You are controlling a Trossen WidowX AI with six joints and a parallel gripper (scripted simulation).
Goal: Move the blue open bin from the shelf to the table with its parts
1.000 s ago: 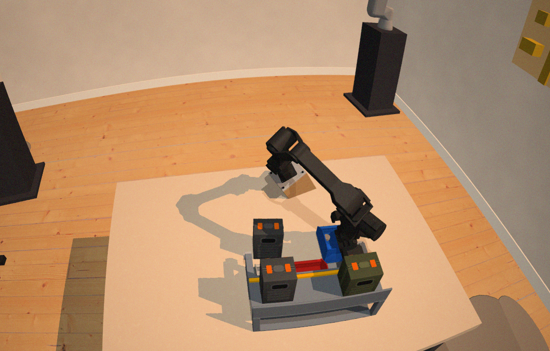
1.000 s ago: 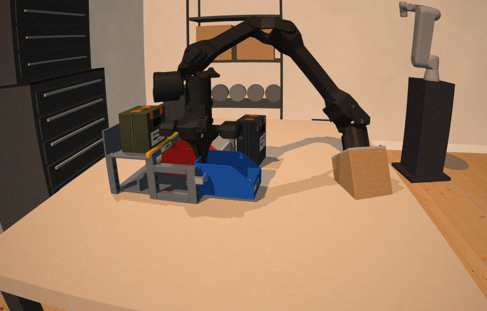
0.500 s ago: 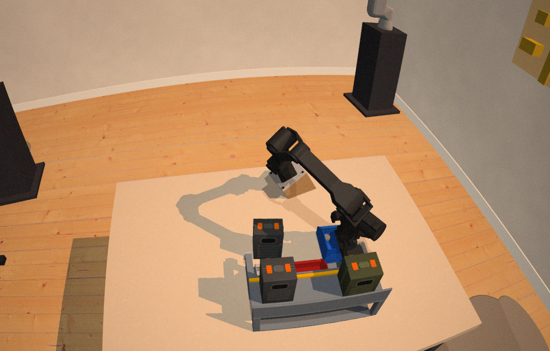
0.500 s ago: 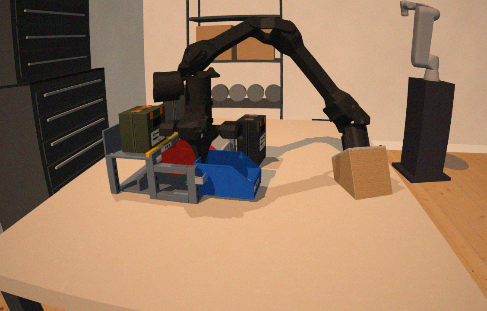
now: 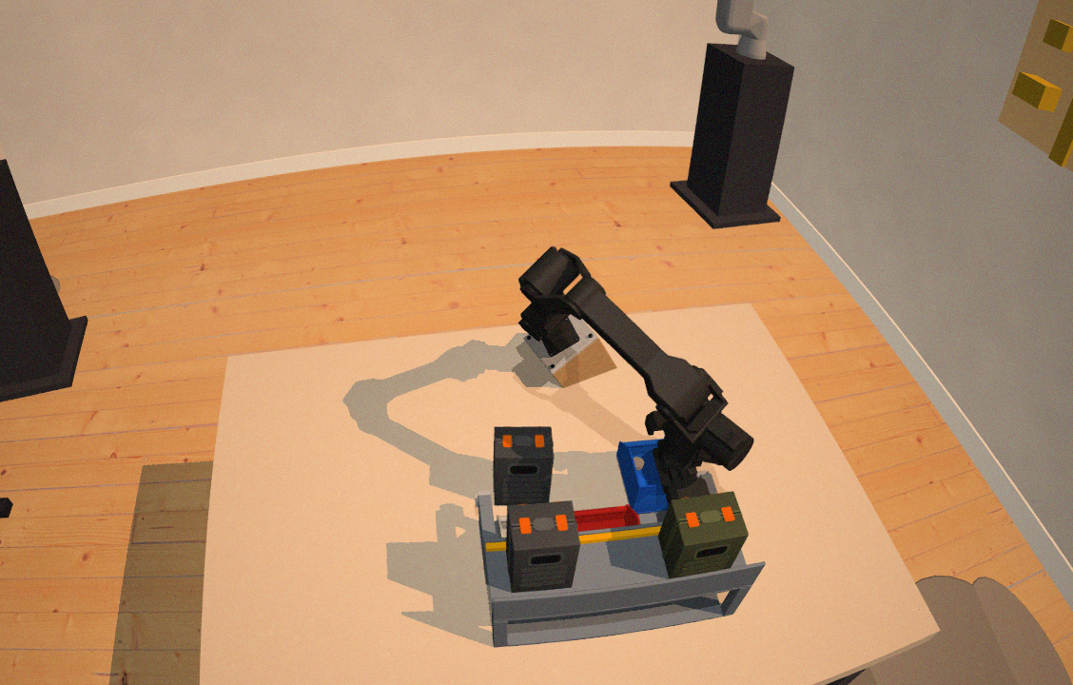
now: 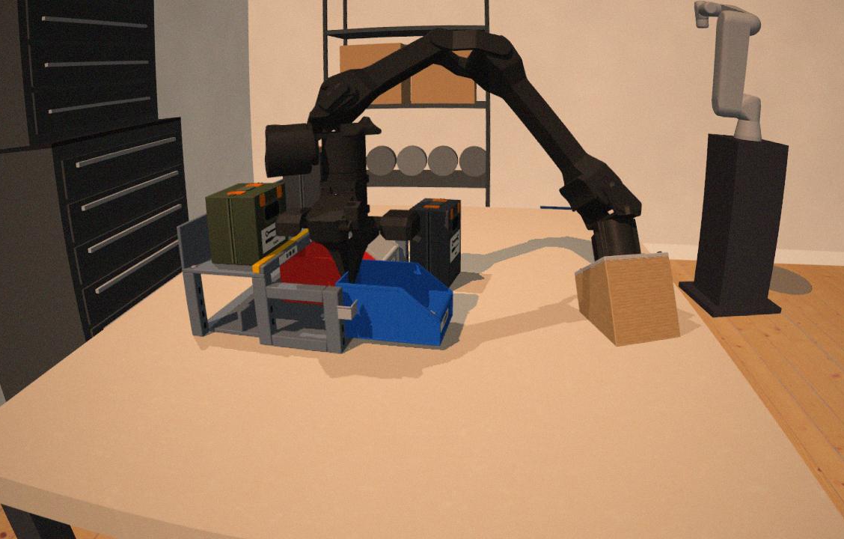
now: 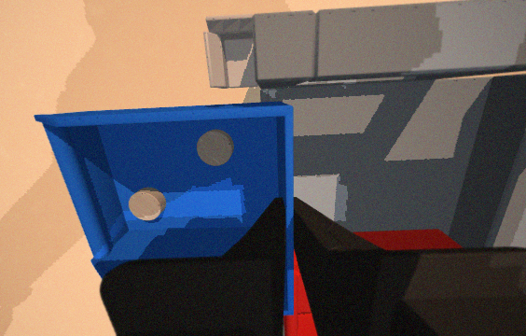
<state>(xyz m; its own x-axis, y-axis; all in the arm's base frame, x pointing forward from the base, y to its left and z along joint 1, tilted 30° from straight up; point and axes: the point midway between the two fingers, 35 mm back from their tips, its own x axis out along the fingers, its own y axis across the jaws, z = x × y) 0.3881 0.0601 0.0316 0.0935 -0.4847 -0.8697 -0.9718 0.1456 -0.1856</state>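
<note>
My hand is 6 cm past the blue open bin, 5 cm above it and 1 cm to the right of it. Round my hand: red bin 12 cm to the right, 6 cm below, 4 cm ahead; yellow rail 13 cm to the right, 8 cm ahead, 1 cm above; green case 15 cm ahead, 5 cm above, 3 cm to the right.
</note>
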